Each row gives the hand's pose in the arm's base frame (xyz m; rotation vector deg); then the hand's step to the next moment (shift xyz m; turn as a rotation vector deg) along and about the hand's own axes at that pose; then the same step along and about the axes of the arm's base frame.
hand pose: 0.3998 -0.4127 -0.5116 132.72 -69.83 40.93
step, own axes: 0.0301 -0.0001 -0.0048 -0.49 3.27 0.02
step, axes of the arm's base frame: 0.0134 -0.0159 0.0223 -2.98 -1.42 0.10
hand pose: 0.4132 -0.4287 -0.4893 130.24 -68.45 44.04
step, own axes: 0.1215 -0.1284 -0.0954 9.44 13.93 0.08
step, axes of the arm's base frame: 0.1401 0.0542 0.1333 -7.32 -12.84 8.05
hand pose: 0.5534 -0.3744 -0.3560 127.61 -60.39 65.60
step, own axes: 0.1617 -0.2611 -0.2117 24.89 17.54 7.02
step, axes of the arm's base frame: 0.1584 0.2302 0.2471 -0.91 -26.31 16.84
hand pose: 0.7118 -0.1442 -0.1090 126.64 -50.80 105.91
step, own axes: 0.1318 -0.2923 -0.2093 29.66 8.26 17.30
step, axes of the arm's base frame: -0.0210 0.2878 0.2517 13.00 -25.03 21.26
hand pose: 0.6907 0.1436 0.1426 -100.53 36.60 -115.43
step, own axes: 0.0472 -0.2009 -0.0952 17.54 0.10 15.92
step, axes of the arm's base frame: -0.1001 0.1456 0.1429 13.34 -11.35 15.95
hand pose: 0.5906 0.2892 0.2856 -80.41 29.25 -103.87
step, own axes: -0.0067 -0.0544 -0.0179 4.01 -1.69 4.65
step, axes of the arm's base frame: -0.0341 0.0365 0.0289 3.44 -1.39 5.18
